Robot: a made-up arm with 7 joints. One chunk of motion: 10 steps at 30 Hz.
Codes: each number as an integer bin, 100 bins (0 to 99) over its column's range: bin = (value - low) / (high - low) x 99, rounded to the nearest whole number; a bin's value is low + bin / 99 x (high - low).
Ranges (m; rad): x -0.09..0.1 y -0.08..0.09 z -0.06..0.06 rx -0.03..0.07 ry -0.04..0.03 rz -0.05..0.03
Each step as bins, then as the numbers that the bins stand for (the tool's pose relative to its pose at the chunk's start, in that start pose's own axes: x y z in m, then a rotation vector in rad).
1 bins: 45 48 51 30 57 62
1 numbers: -0.0036 0.0024 0.0018 0.0003 0.0003 0.0001
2 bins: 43 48 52 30 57 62
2 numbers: -0.0075 0.0024 0.0030 0.0003 0.0003 0.0001
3 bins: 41 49 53 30 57 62
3 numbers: -0.0113 0.0041 0.0042 0.0003 0.0003 0.0001
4 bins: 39 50 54 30 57 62
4 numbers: -0.0152 0.0059 0.0055 0.0003 0.0003 0.0001
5 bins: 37 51 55 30 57 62
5 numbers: -0.0190 0.0076 0.0067 0.0003 0.0003 0.0001
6 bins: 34 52 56 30 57 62
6 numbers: -0.0247 0.0093 0.0079 0.0003 0.0003 0.0001
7 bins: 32 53 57 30 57 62
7 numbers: -0.0286 0.0110 0.0091 0.0003 0.0003 0.0001
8 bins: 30 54 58 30 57 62
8 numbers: -0.0324 0.0127 0.0103 0.0003 0.0003 0.0001
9 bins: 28 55 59 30 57 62
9 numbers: -0.0363 0.0144 0.0115 0.0003 0.0003 0.0001
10 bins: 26 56 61 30 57 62
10 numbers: -0.0401 0.0162 0.0139 0.0003 0.0003 0.0001
